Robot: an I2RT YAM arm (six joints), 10 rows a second.
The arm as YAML. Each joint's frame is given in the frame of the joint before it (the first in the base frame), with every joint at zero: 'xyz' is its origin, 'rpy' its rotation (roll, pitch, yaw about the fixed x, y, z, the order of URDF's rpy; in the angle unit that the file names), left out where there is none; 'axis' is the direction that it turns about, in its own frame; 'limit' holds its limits. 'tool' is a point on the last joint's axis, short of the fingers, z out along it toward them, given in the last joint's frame.
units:
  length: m
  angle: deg
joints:
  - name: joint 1
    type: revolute
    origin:
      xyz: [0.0, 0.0, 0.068]
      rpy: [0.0, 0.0, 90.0]
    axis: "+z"
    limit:
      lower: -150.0
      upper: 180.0
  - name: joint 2
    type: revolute
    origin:
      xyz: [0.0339, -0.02, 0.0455]
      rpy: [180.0, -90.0, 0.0]
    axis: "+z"
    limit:
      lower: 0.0
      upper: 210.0
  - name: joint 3
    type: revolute
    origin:
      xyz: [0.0, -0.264, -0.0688]
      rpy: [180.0, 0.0, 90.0]
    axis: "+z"
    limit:
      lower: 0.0
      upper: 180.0
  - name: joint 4
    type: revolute
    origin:
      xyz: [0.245, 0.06, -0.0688]
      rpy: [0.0, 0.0, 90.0]
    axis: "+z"
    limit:
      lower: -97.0
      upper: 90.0
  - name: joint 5
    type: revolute
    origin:
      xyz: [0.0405, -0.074, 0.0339]
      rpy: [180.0, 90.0, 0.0]
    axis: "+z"
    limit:
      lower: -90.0
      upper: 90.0
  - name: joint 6
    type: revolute
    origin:
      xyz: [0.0, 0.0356, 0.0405]
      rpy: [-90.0, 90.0, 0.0]
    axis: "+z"
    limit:
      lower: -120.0
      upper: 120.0
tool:
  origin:
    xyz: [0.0, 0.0, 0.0]
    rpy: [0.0, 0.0, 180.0]
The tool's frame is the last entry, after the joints.
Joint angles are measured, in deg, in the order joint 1, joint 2, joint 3, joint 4, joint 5, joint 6. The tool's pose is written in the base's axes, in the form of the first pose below.
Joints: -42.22, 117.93, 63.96, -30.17, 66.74, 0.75
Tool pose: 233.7 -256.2 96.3 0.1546 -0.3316 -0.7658 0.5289
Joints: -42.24, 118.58, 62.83, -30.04, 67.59, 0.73
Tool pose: 229.7 -253.1 89.2 0.1684 -0.3232 -0.7653 0.5306
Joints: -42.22, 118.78, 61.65, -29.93, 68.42, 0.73
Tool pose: 225.8 -249.6 84.7 0.1792 -0.3161 -0.7640 0.5331
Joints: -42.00, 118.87, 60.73, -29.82, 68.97, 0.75
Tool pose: 223.6 -246.1 81.6 0.1857 -0.3098 -0.7638 0.5350
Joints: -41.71, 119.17, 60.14, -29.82, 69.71, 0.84
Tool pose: 222.6 -243.1 78.5 0.1918 -0.3031 -0.7626 0.5384
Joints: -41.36, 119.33, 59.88, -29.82, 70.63, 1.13
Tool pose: 223.0 -241.0 77.4 0.1939 -0.2991 -0.7592 0.5446
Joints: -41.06, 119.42, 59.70, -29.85, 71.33, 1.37
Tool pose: 223.4 -239.3 76.7 0.1951 -0.2960 -0.7566 0.5495
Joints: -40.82, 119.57, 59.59, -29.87, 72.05, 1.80
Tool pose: 223.8 -238.1 76.0 0.1954 -0.2946 -0.7532 0.5547
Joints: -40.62, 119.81, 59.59, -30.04, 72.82, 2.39
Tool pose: 224.3 -237.2 75.2 0.1961 -0.2938 -0.7493 0.5602
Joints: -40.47, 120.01, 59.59, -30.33, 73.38, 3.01
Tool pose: 224.4 -236.3 74.5 0.1968 -0.2934 -0.7463 0.5641
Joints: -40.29, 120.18, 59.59, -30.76, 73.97, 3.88
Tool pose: 224.5 -235.2 73.9 0.1969 -0.2937 -0.7428 0.5685
